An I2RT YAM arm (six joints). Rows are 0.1 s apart.
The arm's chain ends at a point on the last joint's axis. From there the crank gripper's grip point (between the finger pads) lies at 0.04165 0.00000 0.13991 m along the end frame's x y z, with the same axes.
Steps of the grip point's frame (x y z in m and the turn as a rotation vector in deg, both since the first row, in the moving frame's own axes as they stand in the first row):
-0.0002, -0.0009, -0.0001, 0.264, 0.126, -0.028
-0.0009, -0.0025, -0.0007, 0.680, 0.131, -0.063
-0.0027, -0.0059, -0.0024, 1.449, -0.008, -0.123
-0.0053, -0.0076, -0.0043, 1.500, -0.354, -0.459
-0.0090, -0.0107, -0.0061, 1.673, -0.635, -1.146
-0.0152, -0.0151, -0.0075, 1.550, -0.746, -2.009
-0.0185, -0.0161, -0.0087, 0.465, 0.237, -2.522
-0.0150, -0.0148, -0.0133, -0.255, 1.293, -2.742
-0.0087, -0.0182, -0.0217, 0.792, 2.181, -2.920
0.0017, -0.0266, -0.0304, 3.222, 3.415, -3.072
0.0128, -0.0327, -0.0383, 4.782, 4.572, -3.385
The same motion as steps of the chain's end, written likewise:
-0.0005, -0.0002, 0.0000, 0.264, 0.126, -0.028
-0.0012, -0.0008, -0.0006, 0.680, 0.131, -0.063
-0.0027, -0.0023, -0.0024, 1.449, -0.008, -0.123
-0.0044, -0.0036, -0.0045, 1.500, -0.354, -0.459
-0.0074, -0.0058, -0.0065, 1.673, -0.635, -1.146
-0.0133, -0.0099, -0.0080, 1.550, -0.746, -2.009
-0.0190, -0.0131, -0.0085, 0.465, 0.237, -2.522
-0.0181, -0.0134, -0.0123, -0.255, 1.293, -2.742
-0.0139, -0.0140, -0.0200, 0.792, 2.181, -2.920
-0.0063, -0.0164, -0.0274, 3.222, 3.415, -3.072
0.0022, -0.0184, -0.0340, 4.782, 4.572, -3.385

